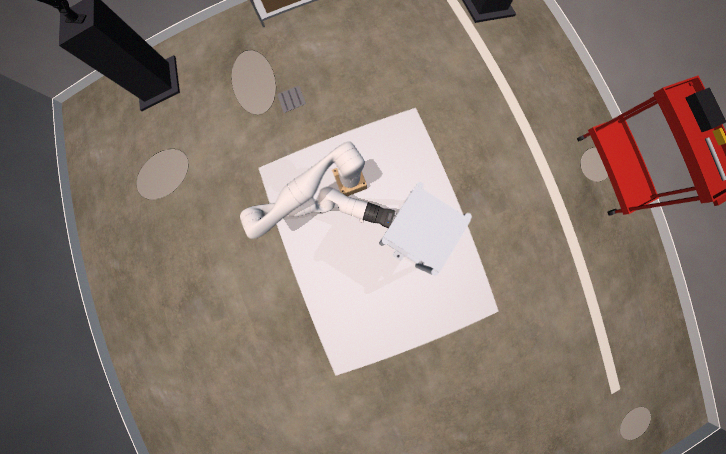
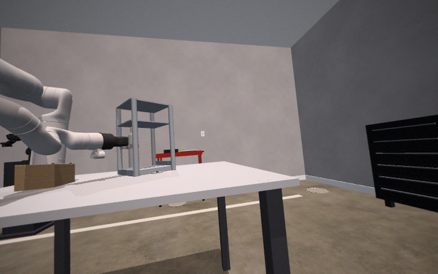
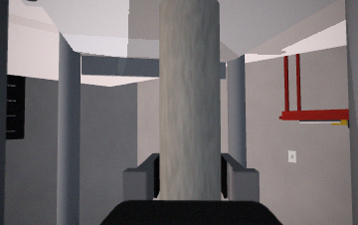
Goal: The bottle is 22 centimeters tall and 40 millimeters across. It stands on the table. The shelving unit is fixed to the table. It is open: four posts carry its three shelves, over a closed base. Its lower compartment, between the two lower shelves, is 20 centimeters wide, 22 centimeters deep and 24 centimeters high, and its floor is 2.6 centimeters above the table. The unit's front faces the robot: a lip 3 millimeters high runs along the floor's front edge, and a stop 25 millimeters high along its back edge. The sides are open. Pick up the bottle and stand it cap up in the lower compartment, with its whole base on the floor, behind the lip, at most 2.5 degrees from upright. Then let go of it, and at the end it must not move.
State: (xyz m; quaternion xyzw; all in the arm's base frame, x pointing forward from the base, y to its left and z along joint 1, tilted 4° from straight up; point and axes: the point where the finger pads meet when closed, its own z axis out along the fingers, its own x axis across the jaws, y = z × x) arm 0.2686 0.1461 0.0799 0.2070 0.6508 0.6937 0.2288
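My hand is 50 mm to the right of the shelving unit, 50 mm short of it and 40 mm below it.
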